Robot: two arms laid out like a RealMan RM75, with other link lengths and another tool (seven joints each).
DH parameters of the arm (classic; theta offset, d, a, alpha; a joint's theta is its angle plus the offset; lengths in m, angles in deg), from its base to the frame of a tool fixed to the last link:
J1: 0 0.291 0 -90
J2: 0 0 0 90
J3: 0 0.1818 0 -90
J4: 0 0 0 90
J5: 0 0.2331 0 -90
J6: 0 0 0 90
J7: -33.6 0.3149 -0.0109 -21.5
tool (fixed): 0 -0.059 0 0
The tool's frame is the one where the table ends.
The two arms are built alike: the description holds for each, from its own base.
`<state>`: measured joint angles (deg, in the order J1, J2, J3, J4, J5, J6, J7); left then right.
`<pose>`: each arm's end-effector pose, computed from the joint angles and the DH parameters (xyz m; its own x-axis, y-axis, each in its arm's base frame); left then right.
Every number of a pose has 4 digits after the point.
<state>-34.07 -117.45 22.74 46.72 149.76 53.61 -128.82 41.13 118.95 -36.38 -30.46 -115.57 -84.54 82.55</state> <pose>-0.3943 0.4305 0.1105 -0.1951 0.5710 0.7974 0.9800 0.1461 0.1351 0.1157 0.4048 -0.0165 0.8969 0.1926 -0.3981 0.1929 -0.9804 -0.0398</pose>
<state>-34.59 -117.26 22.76 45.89 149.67 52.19 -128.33 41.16 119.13 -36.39 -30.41 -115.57 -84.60 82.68</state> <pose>-0.3944 0.4352 0.1118 -0.1816 0.5647 0.8051 0.9825 0.1391 0.1241 0.1147 0.4039 -0.0179 0.8956 0.1897 -0.4025 0.1916 -0.9808 -0.0360</pose>
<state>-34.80 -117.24 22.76 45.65 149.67 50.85 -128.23 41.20 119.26 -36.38 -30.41 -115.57 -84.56 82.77</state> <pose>-0.3959 0.4385 0.1152 -0.1719 0.5521 0.8158 0.9839 0.1377 0.1140 0.1140 0.4037 -0.0186 0.8950 0.1881 -0.4045 0.1904 -0.9811 -0.0348</pose>
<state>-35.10 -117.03 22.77 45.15 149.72 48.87 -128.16 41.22 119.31 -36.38 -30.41 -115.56 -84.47 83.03</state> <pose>-0.3988 0.4431 0.1210 -0.1577 0.5330 0.8313 0.9855 0.1380 0.0985 0.1140 0.4040 -0.0189 0.8952 0.1836 -0.4061 0.1861 -0.9819 -0.0337</pose>
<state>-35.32 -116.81 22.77 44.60 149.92 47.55 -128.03 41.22 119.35 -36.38 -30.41 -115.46 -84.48 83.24</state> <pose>-0.4014 0.4454 0.1242 -0.1470 0.5233 0.8394 0.9865 0.1396 0.0857 0.1135 0.4040 -0.0189 0.8944 0.1803 -0.4093 0.1830 -0.9826 -0.0330</pose>
